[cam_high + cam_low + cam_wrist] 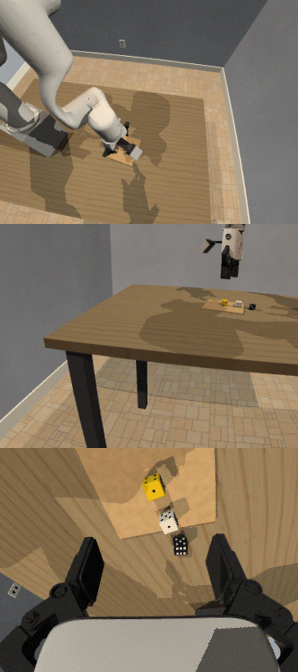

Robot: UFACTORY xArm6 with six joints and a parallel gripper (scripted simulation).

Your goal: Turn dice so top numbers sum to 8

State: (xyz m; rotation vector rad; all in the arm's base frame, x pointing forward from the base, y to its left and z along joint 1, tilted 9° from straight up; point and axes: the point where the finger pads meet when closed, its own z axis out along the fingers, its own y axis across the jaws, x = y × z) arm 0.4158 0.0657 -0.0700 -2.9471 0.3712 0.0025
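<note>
My gripper is now 90 mm past the black die, 10 mm to the left of it and 100 mm above it. The rest, counted from my hand: tan mat: 10 mm ahead, 110 mm below; then white die: 40 mm behind, 10 mm to the right, 100 mm below; then yellow die: 10 mm ahead, 100 mm below.
</note>
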